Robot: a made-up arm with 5 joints.
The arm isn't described. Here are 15 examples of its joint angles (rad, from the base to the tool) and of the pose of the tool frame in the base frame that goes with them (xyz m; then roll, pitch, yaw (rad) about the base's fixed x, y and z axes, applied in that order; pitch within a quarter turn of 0, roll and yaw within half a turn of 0).
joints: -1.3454 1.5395 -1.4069 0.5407 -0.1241
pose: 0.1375 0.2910 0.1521 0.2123 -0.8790 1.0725
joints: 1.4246 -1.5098 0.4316 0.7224 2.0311
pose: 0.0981 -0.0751 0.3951 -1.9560 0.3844 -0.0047
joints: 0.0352 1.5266 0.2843 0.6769 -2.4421
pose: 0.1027 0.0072 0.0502 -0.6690 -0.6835 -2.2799
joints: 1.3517 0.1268 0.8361 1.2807 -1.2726
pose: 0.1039 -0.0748 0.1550 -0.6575 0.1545 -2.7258
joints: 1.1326 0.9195 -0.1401 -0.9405 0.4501
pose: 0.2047 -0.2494 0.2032 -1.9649 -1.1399 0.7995
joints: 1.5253 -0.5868 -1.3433 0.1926 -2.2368
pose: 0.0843 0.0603 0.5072 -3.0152 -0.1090 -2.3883
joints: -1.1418 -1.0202 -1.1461 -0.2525 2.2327
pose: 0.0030 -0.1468 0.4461 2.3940 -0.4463 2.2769
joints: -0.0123 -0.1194 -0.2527 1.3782 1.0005
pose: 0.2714 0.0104 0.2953 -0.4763 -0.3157 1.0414
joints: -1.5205 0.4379 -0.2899 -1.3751 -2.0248
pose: 0.0825 0.2289 0.3689 2.8377 0.1631 0.4274
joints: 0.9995 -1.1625 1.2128 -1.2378 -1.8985
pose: 0.1447 -0.0875 0.3646 2.7828 0.1379 -2.2190
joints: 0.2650 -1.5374 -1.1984 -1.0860 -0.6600
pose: -0.1407 0.0679 0.2459 -0.6775 0.6314 -1.2028
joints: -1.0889 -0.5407 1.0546 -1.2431 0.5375
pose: 0.1514 0.1557 0.3203 -2.6577 -0.7187 -2.7264
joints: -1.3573 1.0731 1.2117 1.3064 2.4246
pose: 0.0634 -0.0340 0.2009 2.1791 -0.7066 2.5035
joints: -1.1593 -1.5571 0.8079 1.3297 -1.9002
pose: 0.1111 0.0936 0.2929 0.9562 0.3138 -0.6260
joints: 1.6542 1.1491 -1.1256 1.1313 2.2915
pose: 0.0648 -0.2654 0.1737 -0.3329 0.2543 0.5457
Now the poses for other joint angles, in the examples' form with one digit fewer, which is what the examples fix.
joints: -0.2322 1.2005 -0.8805 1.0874 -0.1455
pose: 0.312 0.063 0.129 0.032 -0.160 0.035
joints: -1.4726 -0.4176 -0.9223 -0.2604 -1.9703
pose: 0.074 0.034 0.519 -3.115 -0.013 0.350
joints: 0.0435 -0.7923 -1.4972 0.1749 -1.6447
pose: -0.061 0.014 0.465 -2.601 -0.063 -1.509
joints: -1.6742 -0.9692 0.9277 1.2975 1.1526
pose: 0.059 0.113 0.228 -0.283 -0.140 2.798
